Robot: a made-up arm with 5 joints. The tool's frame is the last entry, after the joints.
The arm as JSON. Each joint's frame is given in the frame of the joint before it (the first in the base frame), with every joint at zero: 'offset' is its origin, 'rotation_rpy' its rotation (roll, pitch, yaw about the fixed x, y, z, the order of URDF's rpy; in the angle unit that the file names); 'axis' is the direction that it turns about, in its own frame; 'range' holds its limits. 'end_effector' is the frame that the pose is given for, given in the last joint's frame.
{
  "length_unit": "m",
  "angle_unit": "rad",
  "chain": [
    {
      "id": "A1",
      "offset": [
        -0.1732,
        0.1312,
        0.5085
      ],
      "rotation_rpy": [
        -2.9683,
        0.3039,
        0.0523
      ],
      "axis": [
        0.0,
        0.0,
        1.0
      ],
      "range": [
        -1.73,
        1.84
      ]
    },
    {
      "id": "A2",
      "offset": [
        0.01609,
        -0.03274,
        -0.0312
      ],
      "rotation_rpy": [
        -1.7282,
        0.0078,
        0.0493
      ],
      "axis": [
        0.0,
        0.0,
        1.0
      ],
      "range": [
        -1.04,
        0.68
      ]
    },
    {
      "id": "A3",
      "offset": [
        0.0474,
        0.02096,
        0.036
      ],
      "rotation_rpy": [
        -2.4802,
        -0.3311,
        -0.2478
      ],
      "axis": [
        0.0,
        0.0,
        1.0
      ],
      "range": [
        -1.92,
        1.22
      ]
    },
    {
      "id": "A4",
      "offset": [
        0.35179,
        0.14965,
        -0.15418
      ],
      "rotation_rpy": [
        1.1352,
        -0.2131,
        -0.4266
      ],
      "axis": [
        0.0,
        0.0,
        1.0
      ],
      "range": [
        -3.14,
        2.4
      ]
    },
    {
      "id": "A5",
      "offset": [
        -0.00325,
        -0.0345,
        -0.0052
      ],
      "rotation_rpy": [
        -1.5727,
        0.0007,
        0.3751
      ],
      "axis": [
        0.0,
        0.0,
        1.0
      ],
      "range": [
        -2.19,
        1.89
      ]
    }
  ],
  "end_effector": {
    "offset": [
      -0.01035,
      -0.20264,
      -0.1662
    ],
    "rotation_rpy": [
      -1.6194,
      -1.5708,
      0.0
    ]
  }
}
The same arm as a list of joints. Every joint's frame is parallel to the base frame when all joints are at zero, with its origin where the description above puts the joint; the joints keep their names.
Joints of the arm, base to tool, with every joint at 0 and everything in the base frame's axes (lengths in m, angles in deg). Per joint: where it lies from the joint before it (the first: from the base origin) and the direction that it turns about. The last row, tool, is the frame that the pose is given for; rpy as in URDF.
A1: offset -0.1732 0.1312 0.5085 axis -0.303392 0.156796 -0.939877
A2: offset 0.0248 0.0282 0.0299 axis 0 -1 0
A3: offset 0.0515 -0.0360 0.0058 axis 0.540582 0.746275 0.388387
A4: offset 0.1634 -0.1425 -0.3506 axis 0.047798 -0.0019 0.998855
A5: offset -0.0159 -0.0309 -0.0045 axis 0 1 0
tool: offset -0.0005 -0.1662 0.2029 rpy 179.99 0.00 90.00
Joint limits (deg, base to tool): -99.12..105.42 -59.59..38.96 -110.01..69.90 -179.91..137.51 -125.48..108.29

